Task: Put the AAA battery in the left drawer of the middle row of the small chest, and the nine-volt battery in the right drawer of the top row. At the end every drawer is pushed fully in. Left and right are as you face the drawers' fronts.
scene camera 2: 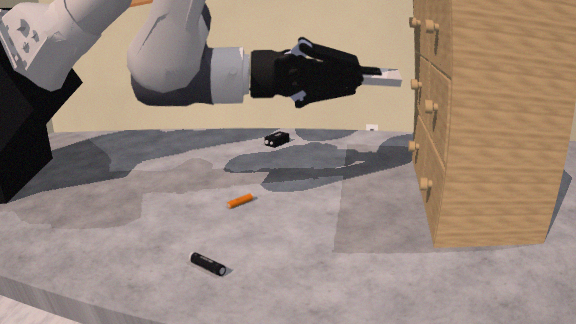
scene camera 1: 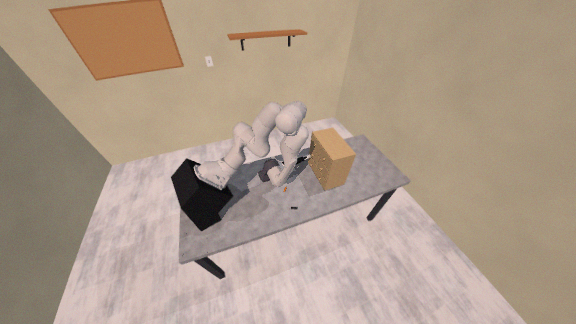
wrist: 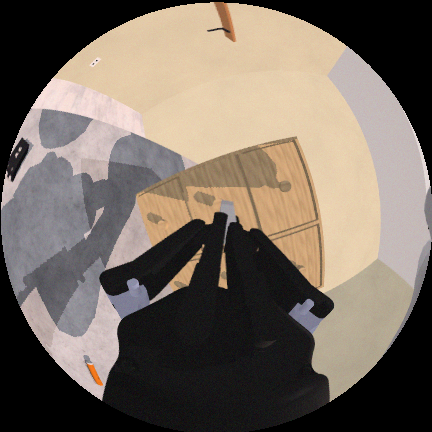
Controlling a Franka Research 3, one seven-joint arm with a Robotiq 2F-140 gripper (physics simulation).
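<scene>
The small wooden chest has three rows of two knobbed drawers; the visible fronts look flush. My gripper is shut and empty, level, a little off the fronts. In the rolled wrist view its tips overlap the left drawer of the middle row. The black nine-volt battery lies on the table behind the gripper. An orange battery lies mid-table; it looks slimmer than the black one, so seems the AAA. The middle row's left knob is hidden in the wrist view.
A black cylindrical battery lies near the front edge of the grey table. The arm's black base block stands at the table's left end. A shelf is on the wall.
</scene>
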